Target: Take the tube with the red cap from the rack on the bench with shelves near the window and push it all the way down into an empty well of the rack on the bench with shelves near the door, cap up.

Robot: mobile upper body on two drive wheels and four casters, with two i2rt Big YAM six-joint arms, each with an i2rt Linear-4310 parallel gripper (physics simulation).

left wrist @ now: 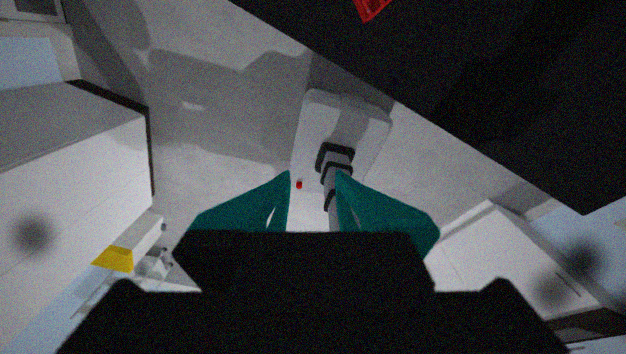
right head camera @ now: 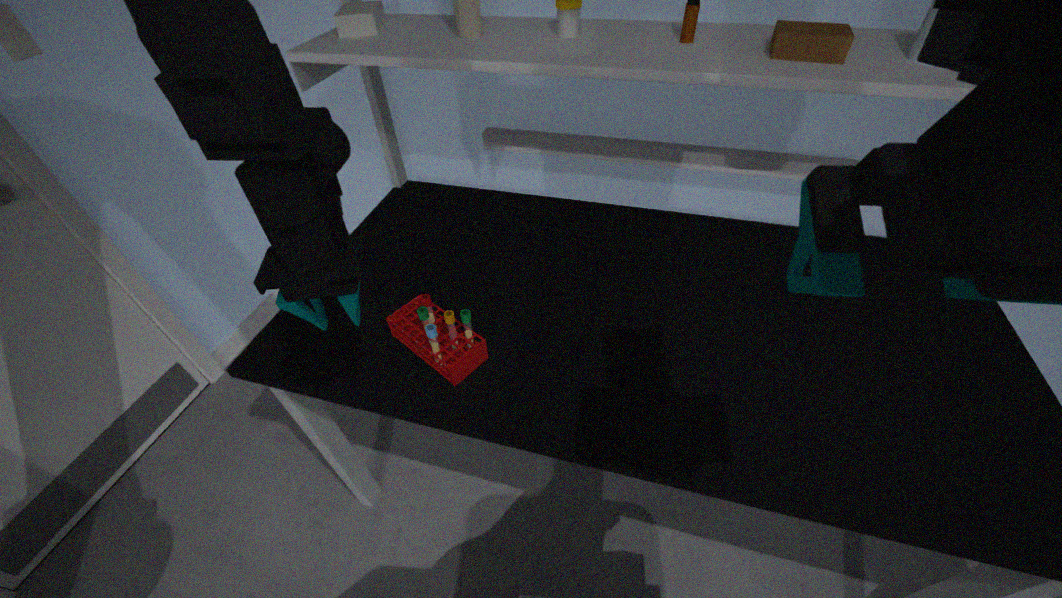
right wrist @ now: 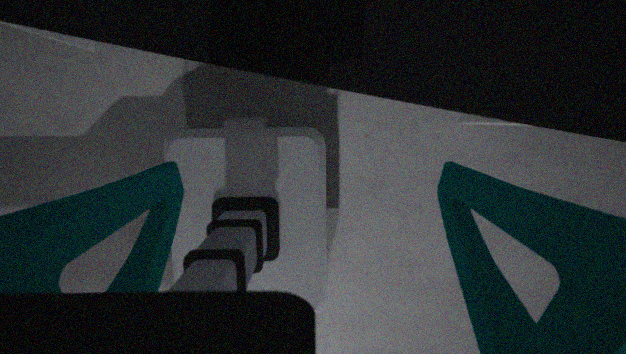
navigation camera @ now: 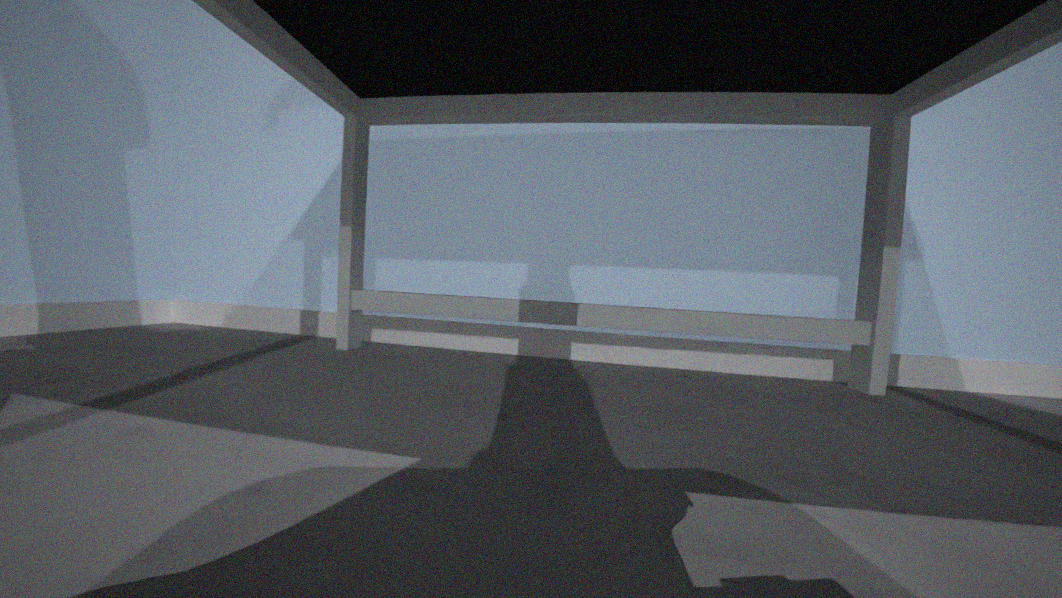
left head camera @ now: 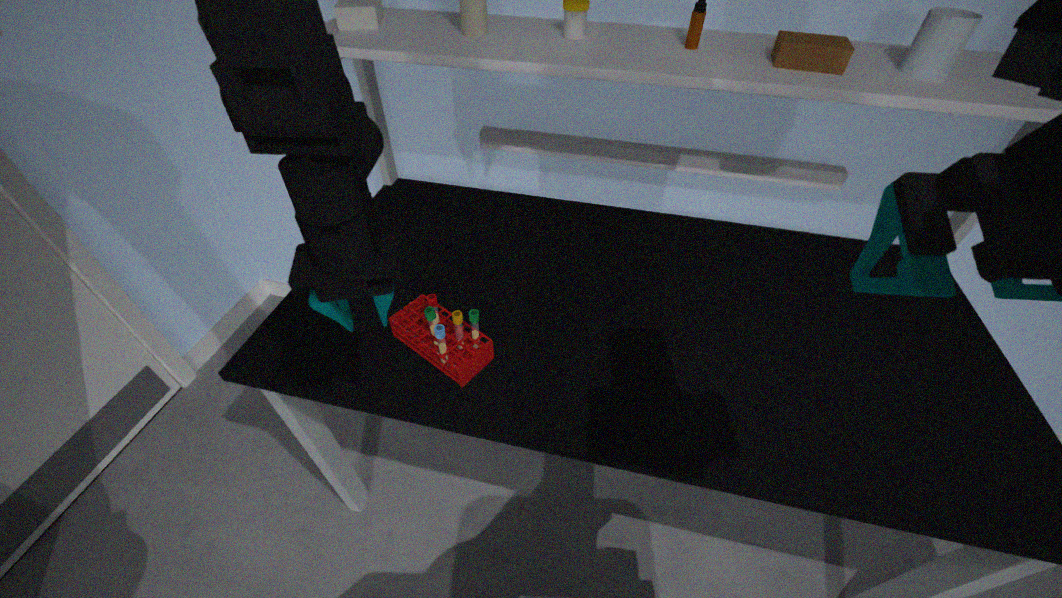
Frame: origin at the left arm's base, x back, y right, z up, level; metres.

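Where they show: left gripper, fingertip midpoint: (left wrist: 312, 177) (right head camera: 342, 324) (left head camera: 368, 325); right gripper, fingertip midpoint: (right head camera: 867, 285) (right wrist: 310, 176) (left head camera: 923, 285).
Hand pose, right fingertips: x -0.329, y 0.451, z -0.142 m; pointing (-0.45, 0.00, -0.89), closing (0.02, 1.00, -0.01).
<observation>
After its pixels a point has its place.
A red rack (left head camera: 471, 368) @[z -0.618, x -0.597, y 0.067 m] (right head camera: 464, 364) @[z -0.610, x -0.599, y 0.069 m] stands on the black bench top (left head camera: 668, 297) @[z -0.648, x -0.830, y 0.486 m] (right head camera: 631, 260) @[z -0.648, x -0.956, y 0.413 m], with upright tubes in it. A red cap (left head camera: 431, 298) @[z -0.529, x -0.691, y -0.012 m] shows at its back, behind a green-capped tube (left head camera: 430, 315) @[z -0.534, x -0.652, y -0.007 m] (right head camera: 423, 314) @[z -0.532, x -0.652, y -0.006 m]; how deep that tube sits is hidden. Only a rack corner (left wrist: 371, 9) @[z -0.640, x -0.594, y 0.055 m] shows in the left wrist view. My left gripper (left head camera: 369, 325) @[z -0.323, x -0.439, y -0.007 m] (right head camera: 342, 324) @[z -0.323, x -0.439, y -0.007 m] (left wrist: 312, 177) @[z -0.323, x -0.439, y -0.007 m] is partly open and empty, left of the rack and above the bench. My right gripper (left head camera: 973, 291) (right head camera: 902, 293) @[z -0.142, x -0.329, y 0.451 m] (right wrist: 310, 176) @[z -0.142, x -0.329, y 0.451 m] is wide open and empty at the right. No second rack shows.
The rack also holds blue-capped (left head camera: 439, 332) @[z -0.530, x -0.608, y 0.017 m], yellow-capped (left head camera: 457, 317) @[z -0.530, x -0.645, y 0.044 m] and another green-capped (left head camera: 474, 317) @[z -0.532, x -0.647, y 0.074 m] tubes. A shelf (left head camera: 631, 66) @[z -0.191, x -0.926, y 0.339 m] above the bench holds bottles and a brown box (left head camera: 811, 53) @[z -0.164, x -0.922, y 0.633 m]. A small red thing (left wrist: 299, 184) @[z -1.123, x 0.232, y 0.055 m] shows far beyond the left fingertips. Bench legs (navigation camera: 882, 297) @[z -1.168, x -0.955, y 1.139 m] stand on the floor.
</observation>
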